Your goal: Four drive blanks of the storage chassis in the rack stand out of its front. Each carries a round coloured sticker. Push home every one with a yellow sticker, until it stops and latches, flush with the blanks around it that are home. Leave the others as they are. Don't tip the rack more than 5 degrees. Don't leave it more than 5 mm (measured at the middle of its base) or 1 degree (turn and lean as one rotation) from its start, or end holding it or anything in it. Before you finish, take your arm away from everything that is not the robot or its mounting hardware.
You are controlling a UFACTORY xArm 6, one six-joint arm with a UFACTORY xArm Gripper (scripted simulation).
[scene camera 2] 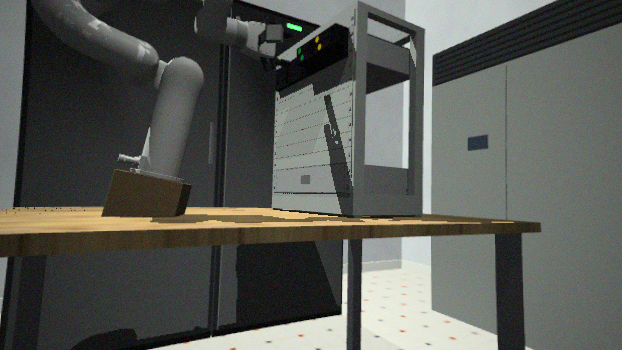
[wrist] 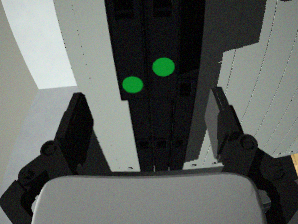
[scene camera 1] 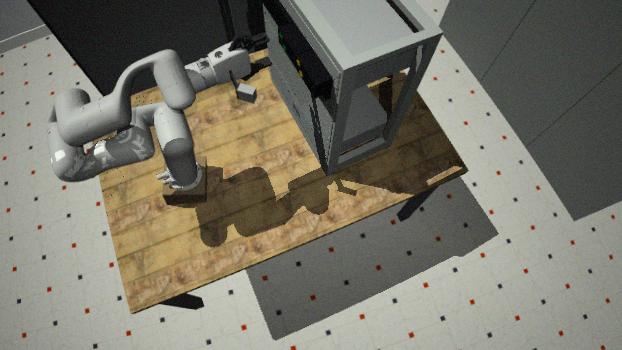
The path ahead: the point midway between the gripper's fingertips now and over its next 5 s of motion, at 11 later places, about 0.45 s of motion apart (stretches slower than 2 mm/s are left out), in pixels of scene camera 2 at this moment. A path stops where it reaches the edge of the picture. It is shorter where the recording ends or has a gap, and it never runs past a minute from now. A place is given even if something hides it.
The gripper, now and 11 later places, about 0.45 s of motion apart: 290, 50; 291, 49; 294, 47; 299, 43; 304, 39; 307, 38; 308, 38; 310, 39; 312, 44; 311, 58; 303, 82; 280, 107
